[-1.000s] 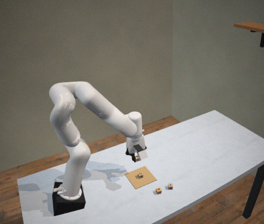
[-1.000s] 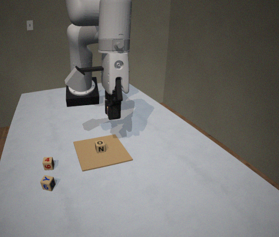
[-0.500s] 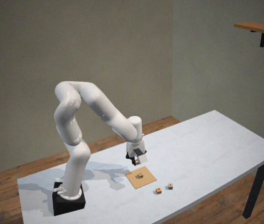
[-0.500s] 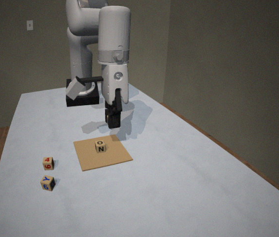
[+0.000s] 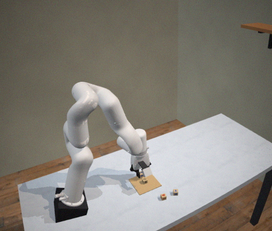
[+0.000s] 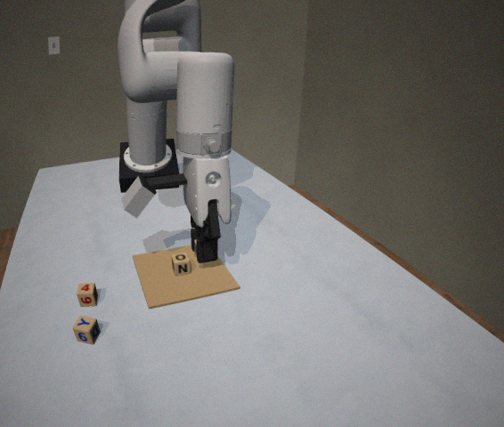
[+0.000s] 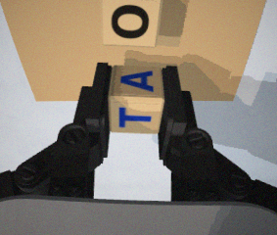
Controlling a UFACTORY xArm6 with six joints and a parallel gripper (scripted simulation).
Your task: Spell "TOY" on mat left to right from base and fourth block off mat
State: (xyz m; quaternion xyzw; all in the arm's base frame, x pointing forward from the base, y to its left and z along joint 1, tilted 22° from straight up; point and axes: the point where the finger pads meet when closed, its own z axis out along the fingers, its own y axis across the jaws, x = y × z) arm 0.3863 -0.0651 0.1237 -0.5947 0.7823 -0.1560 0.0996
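Now: hand 4 cm to the left of the tan mat, 4 cm above it and 1 cm past it. Round my hand: Y block 22 cm to the right, 5 cm ahead, 3 cm below.
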